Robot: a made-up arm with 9 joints. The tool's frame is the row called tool.
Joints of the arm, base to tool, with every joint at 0 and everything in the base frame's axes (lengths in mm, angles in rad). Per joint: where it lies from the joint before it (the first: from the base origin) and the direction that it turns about. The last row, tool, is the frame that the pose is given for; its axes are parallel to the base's.
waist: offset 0 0 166.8 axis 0 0 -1
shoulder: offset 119.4 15 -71.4 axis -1 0 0
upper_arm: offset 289.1 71 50 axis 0 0 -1
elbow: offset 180.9 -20 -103 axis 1 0 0
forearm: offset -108.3 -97.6 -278.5 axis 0 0 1
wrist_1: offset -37 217.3 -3.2 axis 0 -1 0
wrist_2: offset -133.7 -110.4 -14.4 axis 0 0 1
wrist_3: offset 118.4 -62.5 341.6 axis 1 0 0
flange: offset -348.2 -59.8 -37.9 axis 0 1 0
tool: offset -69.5 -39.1 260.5
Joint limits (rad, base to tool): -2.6..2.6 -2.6..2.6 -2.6..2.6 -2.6..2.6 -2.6..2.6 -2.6..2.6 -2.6..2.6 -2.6..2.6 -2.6..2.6
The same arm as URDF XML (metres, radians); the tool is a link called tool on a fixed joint. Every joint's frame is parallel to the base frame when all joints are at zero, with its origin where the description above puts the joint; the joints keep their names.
<robot name="arm">
  <link name="base"/>
  <link name="link1"/>
  <link name="link2"/>
  <link name="link3"/>
  <link name="link4"/>
  <link name="link5"/>
  <link name="link6"/>
  <link name="link7"/>
  <link name="link8"/>
  <link name="link9"/>
  <link name="tool"/>
  <joint name="waist" type="revolute">
    <parent link="base"/>
    <child link="link1"/>
    <origin xyz="0 0 0.1668"/>
    <axis xyz="0 0 -1"/>
    <limit lower="-2.6" upper="2.6"/>
  </joint>
  <joint name="shoulder" type="revolute">
    <parent link="link1"/>
    <child link="link2"/>
    <origin xyz="0.1194 0.015 -0.0714"/>
    <axis xyz="-1 0 0"/>
    <limit lower="-2.6" upper="2.6"/>
  </joint>
  <joint name="upper_arm" type="revolute">
    <parent link="link2"/>
    <child link="link3"/>
    <origin xyz="0.2891 0.071 0.05"/>
    <axis xyz="0 0 -1"/>
    <limit lower="-2.6" upper="2.6"/>
  </joint>
  <joint name="elbow" type="revolute">
    <parent link="link3"/>
    <child link="link4"/>
    <origin xyz="0.1809 -0.02 -0.103"/>
    <axis xyz="1 0 0"/>
    <limit lower="-2.6" upper="2.6"/>
  </joint>
  <joint name="forearm" type="revolute">
    <parent link="link4"/>
    <child link="link5"/>
    <origin xyz="-0.1083 -0.0976 -0.2785"/>
    <axis xyz="0 0 1"/>
    <limit lower="-2.6" upper="2.6"/>
  </joint>
  <joint name="wrist_1" type="revolute">
    <parent link="link5"/>
    <child link="link6"/>
    <origin xyz="-0.037 0.2173 -0.0032"/>
    <axis xyz="0 -1 0"/>
    <limit lower="-2.6" upper="2.6"/>
  </joint>
  <joint name="wrist_2" type="revolute">
    <parent link="link6"/>
    <child link="link7"/>
    <origin xyz="-0.1337 -0.1104 -0.0144"/>
    <axis xyz="0 0 1"/>
    <limit lower="-2.6" upper="2.6"/>
  </joint>
  <joint name="wrist_3" type="revolute">
    <parent link="link7"/>
    <child link="link8"/>
    <origin xyz="0.1184 -0.0625 0.3416"/>
    <axis xyz="1 0 0"/>
    <limit lower="-2.6" upper="2.6"/>
  </joint>
  <joint name="flange" type="revolute">
    <parent link="link8"/>
    <child link="link9"/>
    <origin xyz="-0.3482 -0.0598 -0.0379"/>
    <axis xyz="0 1 0"/>
    <limit lower="-2.6" upper="2.6"/>
  </joint>
  <joint name="tool_fixed" type="fixed">
    <parent link="link9"/>
    <child link="tool"/>
    <origin xyz="-0.0695 -0.0391 0.2605"/>
  </joint>
</robot>

